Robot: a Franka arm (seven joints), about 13 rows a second.
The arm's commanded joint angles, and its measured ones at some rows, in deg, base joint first. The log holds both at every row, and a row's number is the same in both.
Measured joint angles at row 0:
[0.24 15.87 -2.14 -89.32 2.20 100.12 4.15]
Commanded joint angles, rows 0 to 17:
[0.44 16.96 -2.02 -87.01 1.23 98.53 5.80]
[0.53 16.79 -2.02 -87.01 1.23 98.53 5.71]
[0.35 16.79 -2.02 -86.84 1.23 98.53 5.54]
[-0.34 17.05 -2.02 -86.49 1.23 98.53 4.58]
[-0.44 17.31 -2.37 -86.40 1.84 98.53 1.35]
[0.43 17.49 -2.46 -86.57 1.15 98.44 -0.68]
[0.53 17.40 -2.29 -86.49 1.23 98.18 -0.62]
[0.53 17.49 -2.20 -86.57 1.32 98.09 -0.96]
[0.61 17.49 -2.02 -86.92 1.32 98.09 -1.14]
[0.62 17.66 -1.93 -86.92 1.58 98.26 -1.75]
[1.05 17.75 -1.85 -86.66 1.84 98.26 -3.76]
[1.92 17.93 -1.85 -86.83 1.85 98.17 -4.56]
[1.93 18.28 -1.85 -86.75 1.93 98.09 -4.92]
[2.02 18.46 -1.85 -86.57 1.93 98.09 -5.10]
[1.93 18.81 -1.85 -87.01 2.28 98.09 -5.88]
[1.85 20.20 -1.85 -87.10 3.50 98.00 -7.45]
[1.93 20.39 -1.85 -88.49 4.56 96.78 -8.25]
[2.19 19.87 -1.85 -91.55 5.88 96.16 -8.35]
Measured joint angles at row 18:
[1.88 19.44 -1.61 -89.02 3.44 97.59 -6.77]
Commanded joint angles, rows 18 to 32:
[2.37 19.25 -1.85 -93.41 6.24 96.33 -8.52]
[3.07 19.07 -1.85 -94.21 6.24 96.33 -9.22]
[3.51 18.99 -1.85 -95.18 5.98 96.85 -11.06]
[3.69 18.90 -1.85 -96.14 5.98 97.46 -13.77]
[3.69 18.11 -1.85 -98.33 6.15 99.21 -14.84]
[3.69 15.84 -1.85 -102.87 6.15 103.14 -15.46]
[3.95 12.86 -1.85 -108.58 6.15 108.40 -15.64]
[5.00 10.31 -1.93 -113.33 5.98 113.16 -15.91]
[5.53 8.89 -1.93 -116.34 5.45 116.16 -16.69]
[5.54 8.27 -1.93 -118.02 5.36 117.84 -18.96]
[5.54 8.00 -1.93 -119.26 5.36 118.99 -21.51]
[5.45 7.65 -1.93 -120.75 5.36 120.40 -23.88]
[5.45 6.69 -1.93 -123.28 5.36 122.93 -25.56]
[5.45 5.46 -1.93 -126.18 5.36 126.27 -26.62]
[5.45 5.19 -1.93 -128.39 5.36 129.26 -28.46]
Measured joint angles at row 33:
[5.21 8.52 -1.60 -122.40 4.84 124.21 -25.29]
